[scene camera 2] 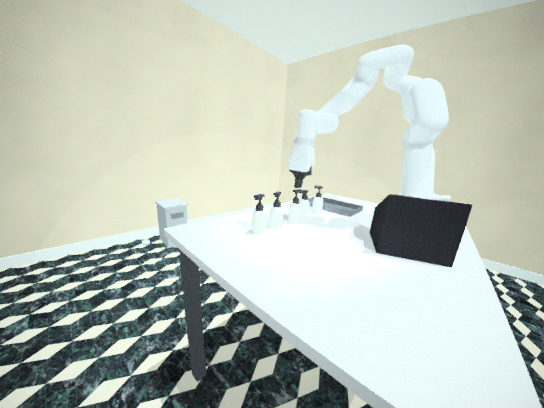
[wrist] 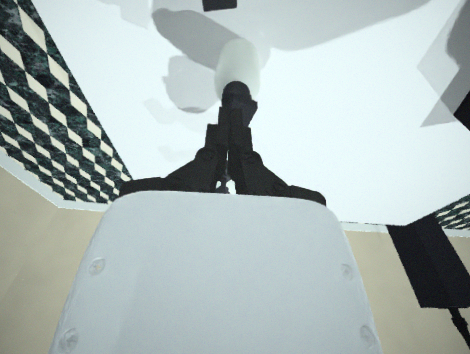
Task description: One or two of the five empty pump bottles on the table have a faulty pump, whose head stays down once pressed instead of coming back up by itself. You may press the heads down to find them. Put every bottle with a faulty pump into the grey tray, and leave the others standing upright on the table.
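Places are measured from the arm's base along level axes (x up, y left, z back), in millimetres.
Where they show: gripper, between the fingertips: [scene camera 2: 297,187] [wrist: 228,124]; arm's base, origin of its link: [scene camera 2: 415,206].
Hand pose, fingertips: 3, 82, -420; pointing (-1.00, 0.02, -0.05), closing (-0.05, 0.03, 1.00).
Things, the pixels of their top centre, and the offset from my fingertips, as dx, dy, dz. "spot": a spot on its surface instead. Level surfaces: height alone.
- table, height of its surface: dx -148
- nearest bottle, centre of its top: [scene camera 2: 260,194] -8, +219, -6
- second bottle, centre of its top: [wrist: 222,198] [scene camera 2: 277,192] -8, +128, -3
- third bottle, centre of its top: [wrist: 234,129] [scene camera 2: 296,189] -8, +12, +4
- fourth bottle, centre of its top: [scene camera 2: 305,190] -23, -87, -14
- farthest bottle, centre of its top: [scene camera 2: 319,186] -8, -202, -3
- grey tray, centre of its top: [scene camera 2: 332,202] -118, -376, +3
- dark piece, a spot on its surface: [wrist: 220,4] spot: -23, -64, -10
Five pump bottles with pale bodies and black heads stand upright on the table [scene camera 2: 350,300]: the nearest bottle [scene camera 2: 258,222], a second bottle [scene camera 2: 276,218], a third bottle [scene camera 2: 294,213], a fourth bottle [scene camera 2: 305,204] partly hidden behind the third, and the farthest bottle [scene camera 2: 318,204] near the grey tray [scene camera 2: 337,208]. My gripper [scene camera 2: 298,186] [wrist: 228,124] is shut and empty. Its fingertips are at or just above a black pump head in the middle of the row. In the wrist view they overlap the head of one bottle [wrist: 239,65]. Whether they touch it, I cannot tell.
A large black box [scene camera 2: 420,230] stands on the table to the right of the bottles. A small grey cabinet [scene camera 2: 171,215] stands beyond the table's left corner. In the wrist view a dark piece [wrist: 220,4] shows at the top edge.
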